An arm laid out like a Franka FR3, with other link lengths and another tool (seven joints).
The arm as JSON. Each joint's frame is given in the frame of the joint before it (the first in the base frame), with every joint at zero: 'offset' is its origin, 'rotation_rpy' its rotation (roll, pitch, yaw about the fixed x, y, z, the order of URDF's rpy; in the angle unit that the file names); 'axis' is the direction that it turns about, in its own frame. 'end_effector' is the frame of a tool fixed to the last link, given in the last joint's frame.
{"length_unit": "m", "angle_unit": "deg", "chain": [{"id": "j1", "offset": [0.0, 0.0, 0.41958], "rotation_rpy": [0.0, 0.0, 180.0], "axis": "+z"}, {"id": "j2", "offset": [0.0, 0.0, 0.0], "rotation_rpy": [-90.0, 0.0, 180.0], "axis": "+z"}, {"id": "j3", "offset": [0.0, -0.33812, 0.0], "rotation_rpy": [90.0, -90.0, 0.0], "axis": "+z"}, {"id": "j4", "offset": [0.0, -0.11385, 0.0], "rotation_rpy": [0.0, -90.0, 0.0], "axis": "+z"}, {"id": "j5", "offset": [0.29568, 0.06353, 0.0], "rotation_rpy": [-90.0, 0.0, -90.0], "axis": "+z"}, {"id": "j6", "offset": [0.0, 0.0, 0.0], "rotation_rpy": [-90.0, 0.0, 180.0], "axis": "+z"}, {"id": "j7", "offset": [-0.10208, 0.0, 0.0], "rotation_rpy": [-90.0, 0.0, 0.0], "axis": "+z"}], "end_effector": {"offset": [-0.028, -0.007, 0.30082], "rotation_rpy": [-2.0, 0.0, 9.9]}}
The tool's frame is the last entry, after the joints.
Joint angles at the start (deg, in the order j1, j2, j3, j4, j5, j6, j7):
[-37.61 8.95 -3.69 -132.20 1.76 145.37 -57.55]
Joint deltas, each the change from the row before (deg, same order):
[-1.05 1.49 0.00 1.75 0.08 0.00 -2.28]
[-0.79 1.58 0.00 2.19 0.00 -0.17 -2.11]
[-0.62 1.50 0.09 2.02 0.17 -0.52 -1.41]
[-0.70 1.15 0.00 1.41 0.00 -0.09 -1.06]
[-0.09 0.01 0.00 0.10 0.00 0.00 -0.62]
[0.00 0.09 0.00 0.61 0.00 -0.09 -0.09]
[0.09 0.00 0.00 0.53 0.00 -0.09 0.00]
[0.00 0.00 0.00 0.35 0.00 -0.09 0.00]
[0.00 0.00 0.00 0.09 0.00 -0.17 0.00]
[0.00 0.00 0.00 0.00 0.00 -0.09 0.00]
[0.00 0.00 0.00 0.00 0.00 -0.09 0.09]
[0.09 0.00 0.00 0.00 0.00 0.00 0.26]
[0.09 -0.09 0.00 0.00 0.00 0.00 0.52]
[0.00 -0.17 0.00 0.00 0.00 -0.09 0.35]
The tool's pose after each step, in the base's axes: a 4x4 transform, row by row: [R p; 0 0 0 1], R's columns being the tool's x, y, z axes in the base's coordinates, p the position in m. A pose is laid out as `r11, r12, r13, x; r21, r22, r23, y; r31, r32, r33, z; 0, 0, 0, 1`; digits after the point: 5 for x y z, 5 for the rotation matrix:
-0.99237, -0.10831, 0.05894, 0.42467; -0.10928, 0.99392, -0.01338, -0.35791; -0.05713, -0.01972, -0.99817, 0.25215; 0, 0, 0, 1
-0.98938, -0.13148, 0.06198, 0.42892; -0.13299, 0.99090, -0.02080, -0.37144; -0.05868, -0.02882, -0.99786, 0.25085; 0, 0, 0, 1
-0.98753, -0.14489, 0.06154, 0.43263; -0.14641, 0.98900, -0.02101, -0.38120; -0.05782, -0.02976, -0.99788, 0.24815; 0, 0, 0, 1
-0.98653, -0.15140, 0.06197, 0.43339; -0.15317, 0.98789, -0.02476, -0.39135; -0.05747, -0.03392, -0.99777, 0.24577; 0, 0, 0, 1
-0.98504, -0.16050, 0.06267, 0.43333; -0.16238, 0.98639, -0.02602, -0.39227; -0.05764, -0.03581, -0.99769, 0.24632; 0, 0, 0, 1
-0.98445, -0.16202, 0.06794, 0.43643; -0.16442, 0.98589, -0.03129, -0.39516; -0.06191, -0.04197, -0.99720, 0.24932; 0, 0, 0, 1
-0.98381, -0.16348, 0.07351, 0.43986; -0.16646, 0.98537, -0.03648, -0.39712; -0.06647, -0.04813, -0.99663, 0.25273; 0, 0, 0, 1
-0.98356, -0.16342, 0.07678, 0.44160; -0.16678, 0.98520, -0.03960, -0.39875; -0.06917, -0.05176, -0.99626, 0.25492; 0, 0, 0, 1
-0.98362, -0.16351, 0.07584, 0.44154; -0.16676, 0.98524, -0.03857, -0.39864; -0.06841, -0.05059, -0.99637, 0.25509; 0, 0, 0, 1
-0.98369, -0.16358, 0.07475, 0.44123; -0.16669, 0.98530, -0.03745, -0.39831; -0.06752, -0.04930, -0.99650, 0.25485; 0, 0, 0, 1
-0.98402, -0.16210, 0.07371, 0.44092; -0.16508, 0.98561, -0.03632, -0.39804; -0.06676, -0.04791, -0.99662, 0.25462; 0, 0, 0, 1
-0.98448, -0.15919, 0.07392, 0.44156; -0.16217, 0.98610, -0.03618, -0.39747; -0.06714, -0.04760, -0.99661, 0.25463; 0, 0, 0, 1
-0.98553, -0.15174, 0.07548, 0.44240; -0.15484, 0.98724, -0.03703, -0.39721; -0.06890, -0.04818, -0.99646, 0.25558; 0, 0, 0, 1
-0.98634, -0.14568, 0.07684, 0.44247; -0.14889, 0.98813, -0.03780, -0.39737; -0.07042, -0.04873, -0.99633, 0.25712; 0, 0, 0, 1

